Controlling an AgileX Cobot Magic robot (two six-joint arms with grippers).
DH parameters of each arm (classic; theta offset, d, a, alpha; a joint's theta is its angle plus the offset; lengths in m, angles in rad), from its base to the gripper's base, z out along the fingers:
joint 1: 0 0.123 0 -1.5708
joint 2: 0.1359 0 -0.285 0
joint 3: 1.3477 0 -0.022 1.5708
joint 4: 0 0.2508 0 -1.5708
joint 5: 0 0 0.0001 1.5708
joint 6: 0 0.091 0 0
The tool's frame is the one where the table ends.
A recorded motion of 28 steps. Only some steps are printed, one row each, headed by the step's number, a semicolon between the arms.
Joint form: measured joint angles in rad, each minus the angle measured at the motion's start. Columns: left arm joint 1, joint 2, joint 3, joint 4, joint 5, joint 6; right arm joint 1, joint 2, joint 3, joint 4, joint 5, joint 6.
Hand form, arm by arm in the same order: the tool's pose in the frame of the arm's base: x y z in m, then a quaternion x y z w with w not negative. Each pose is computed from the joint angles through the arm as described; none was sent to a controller.
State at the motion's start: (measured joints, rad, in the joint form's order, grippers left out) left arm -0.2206 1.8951 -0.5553 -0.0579 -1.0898 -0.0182; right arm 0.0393 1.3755 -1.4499 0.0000 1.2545 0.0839
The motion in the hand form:
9: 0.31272 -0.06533 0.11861 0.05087 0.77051 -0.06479 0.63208; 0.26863 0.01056 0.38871 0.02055 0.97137 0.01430 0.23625
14: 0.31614 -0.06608 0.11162 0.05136 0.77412 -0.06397 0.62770; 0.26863 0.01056 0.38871 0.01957 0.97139 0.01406 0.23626
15: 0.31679 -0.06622 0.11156 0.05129 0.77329 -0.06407 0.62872; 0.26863 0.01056 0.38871 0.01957 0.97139 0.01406 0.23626
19: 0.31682 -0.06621 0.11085 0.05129 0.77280 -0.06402 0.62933; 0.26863 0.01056 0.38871 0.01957 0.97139 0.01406 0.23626
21: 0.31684 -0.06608 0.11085 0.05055 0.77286 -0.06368 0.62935; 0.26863 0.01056 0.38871 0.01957 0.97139 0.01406 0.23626
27: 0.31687 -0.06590 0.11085 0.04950 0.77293 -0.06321 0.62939; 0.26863 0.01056 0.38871 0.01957 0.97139 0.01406 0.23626
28: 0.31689 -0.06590 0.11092 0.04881 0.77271 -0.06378 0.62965; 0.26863 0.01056 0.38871 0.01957 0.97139 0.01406 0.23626
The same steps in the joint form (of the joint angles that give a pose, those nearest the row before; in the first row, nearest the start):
9: 0.0000 0.0533 -0.0144 0.0000 -0.0084 -0.0018; 0.0000 0.0000 0.0000 0.0000 0.0000 -0.0023
14: 0.0000 0.0844 -0.0288 0.0000 -0.0137 -0.0018; 0.0000 0.0000 0.0000 0.0000 0.0000 -0.0043
15: 0.0000 0.0866 -0.0313 0.0000 -0.0160 -0.0018; 0.0000 0.0000 0.0000 0.0000 0.0000 -0.0043
19: 0.0000 0.0902 -0.0312 0.0000 -0.0212 -0.0018; 0.0000 0.0000 0.0000 0.0000 0.0000 -0.0043
21: 0.0000 0.0902 -0.0312 -0.0016 -0.0212 -0.0018; 0.0000 0.0000 0.0000 0.0000 0.0000 -0.0043
27: 0.0000 0.0902 -0.0312 -0.0040 -0.0212 -0.0018; 0.0000 0.0000 0.0000 0.0000 0.0000 -0.0043
28: 0.0000 0.0902 -0.0312 -0.0040 -0.0220 -0.0035; 0.0000 0.0000 0.0000 0.0000 0.0000 -0.0043

